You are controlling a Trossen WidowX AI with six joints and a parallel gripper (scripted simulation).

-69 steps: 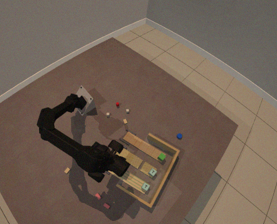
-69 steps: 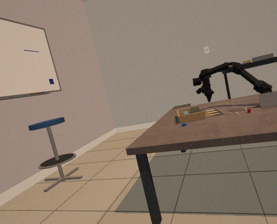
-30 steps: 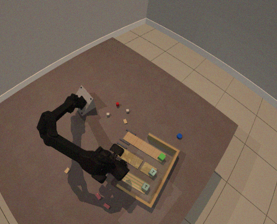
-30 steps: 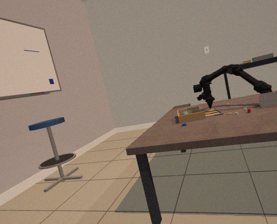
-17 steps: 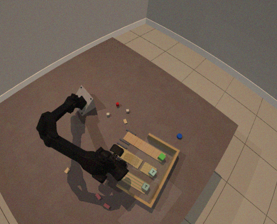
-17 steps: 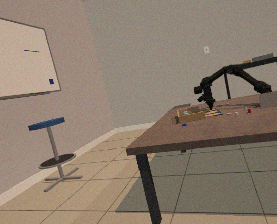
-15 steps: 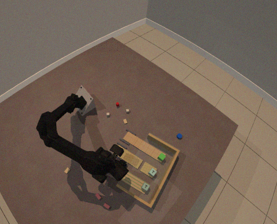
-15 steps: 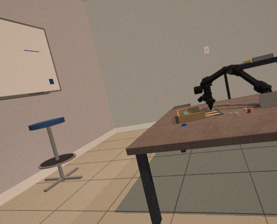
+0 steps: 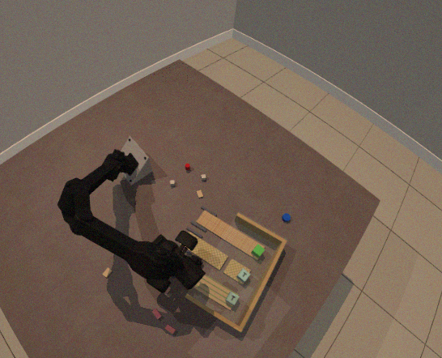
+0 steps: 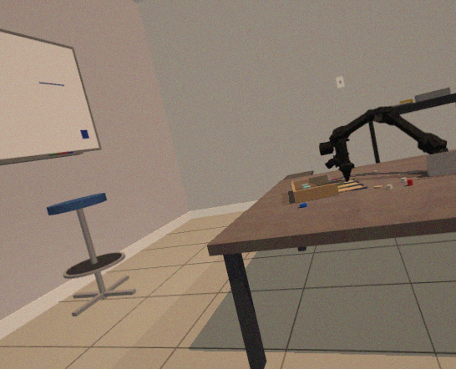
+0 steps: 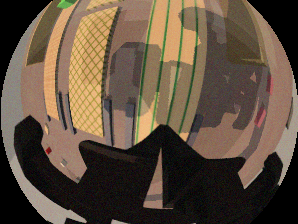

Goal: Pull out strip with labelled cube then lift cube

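Right now my gripper tip is 90 mm short of the green-striped strip and 30 mm to the right of it. From my gripper tip the other things lie so: blue cylinder (120 mm ahead, 420 mm to the left); then red cylinder (280 mm behind, 260 mm to the left, 10 mm above).
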